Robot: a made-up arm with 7 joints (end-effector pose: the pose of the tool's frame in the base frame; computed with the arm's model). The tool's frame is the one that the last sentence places.
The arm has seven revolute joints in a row. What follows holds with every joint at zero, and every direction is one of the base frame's. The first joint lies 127.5 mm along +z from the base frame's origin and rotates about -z. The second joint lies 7.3 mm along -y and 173.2 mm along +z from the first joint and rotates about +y. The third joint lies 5.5 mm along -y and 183 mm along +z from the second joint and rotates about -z. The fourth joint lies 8.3 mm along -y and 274 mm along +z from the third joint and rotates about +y. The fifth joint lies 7.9 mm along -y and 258.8 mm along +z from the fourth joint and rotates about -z. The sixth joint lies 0.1 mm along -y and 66.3 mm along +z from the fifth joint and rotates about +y. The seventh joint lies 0.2 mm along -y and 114.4 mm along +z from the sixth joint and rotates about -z. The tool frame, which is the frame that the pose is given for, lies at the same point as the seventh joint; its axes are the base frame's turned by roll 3.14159, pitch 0 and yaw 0 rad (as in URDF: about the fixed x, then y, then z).
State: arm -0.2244 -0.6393 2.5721 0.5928 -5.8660 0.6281 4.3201
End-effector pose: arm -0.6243 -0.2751 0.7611 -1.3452 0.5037 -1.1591
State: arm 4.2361 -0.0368 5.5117 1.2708 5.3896 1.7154 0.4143
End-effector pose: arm -0.3028 0.0222 0.7871 -0.7291 0.4607 0.2958
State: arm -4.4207 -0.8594 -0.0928 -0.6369 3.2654 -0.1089 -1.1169
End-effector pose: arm 0.1734 0.7634 0.6461 0.8266 2.1358 -1.8827
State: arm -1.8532 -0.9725 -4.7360 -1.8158 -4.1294 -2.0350 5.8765
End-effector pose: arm -0.1648 -0.3939 0.6032 0.7003 -2.7491 -0.0726
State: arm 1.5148 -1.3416 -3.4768 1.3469 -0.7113 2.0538 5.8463
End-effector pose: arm -0.1797 0.4783 0.1575 -1.8216 -0.9984 -1.2323
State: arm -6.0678 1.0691 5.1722 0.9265 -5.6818 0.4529 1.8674
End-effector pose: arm 0.7421 0.1407 0.4504 1.0607 -0.4486 -0.7867
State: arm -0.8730 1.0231 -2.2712 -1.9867 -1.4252 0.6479 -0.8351
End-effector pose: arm 0.4944 0.0593 0.2781 0.0846 -1.6047 -1.5223
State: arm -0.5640 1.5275 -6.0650 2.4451 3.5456 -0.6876 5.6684
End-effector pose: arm 0.1439 -0.0303 0.1058 -0.9634 1.2021 0.2310
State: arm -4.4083 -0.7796 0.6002 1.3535 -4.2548 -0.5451 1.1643
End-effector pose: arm -0.1765 0.1675 0.9301 -2.1473 -1.3534 -0.9635
